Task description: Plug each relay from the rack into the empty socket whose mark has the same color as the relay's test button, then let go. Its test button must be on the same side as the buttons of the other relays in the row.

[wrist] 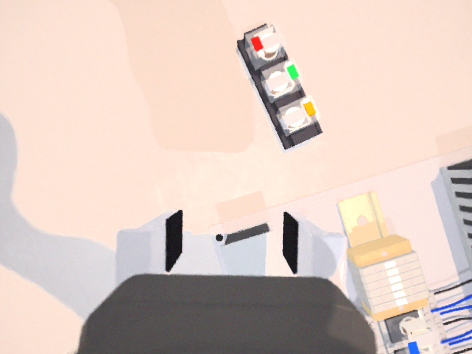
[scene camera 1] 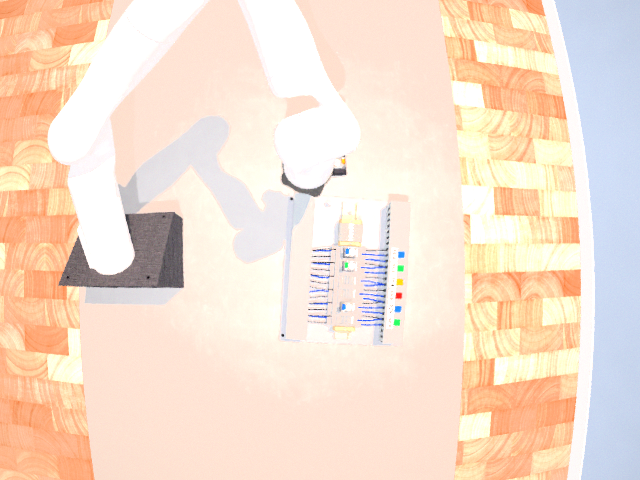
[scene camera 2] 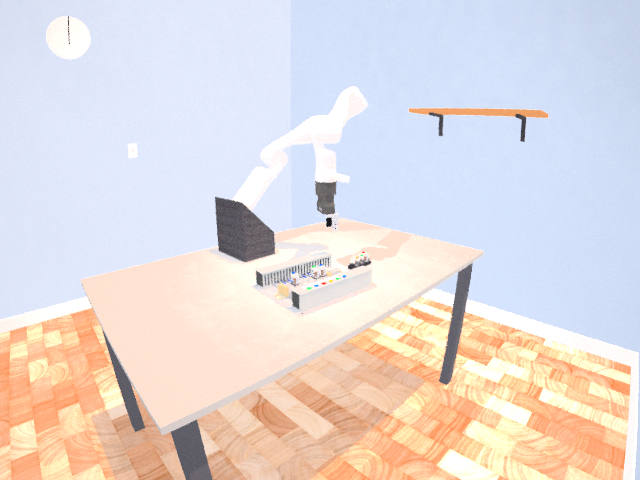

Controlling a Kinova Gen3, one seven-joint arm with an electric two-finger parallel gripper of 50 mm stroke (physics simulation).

Note:
In view: my gripper [scene camera 2: 331, 228] and a black rack [wrist: 309, 132].
My gripper shows as well in the wrist view [wrist: 232, 232].

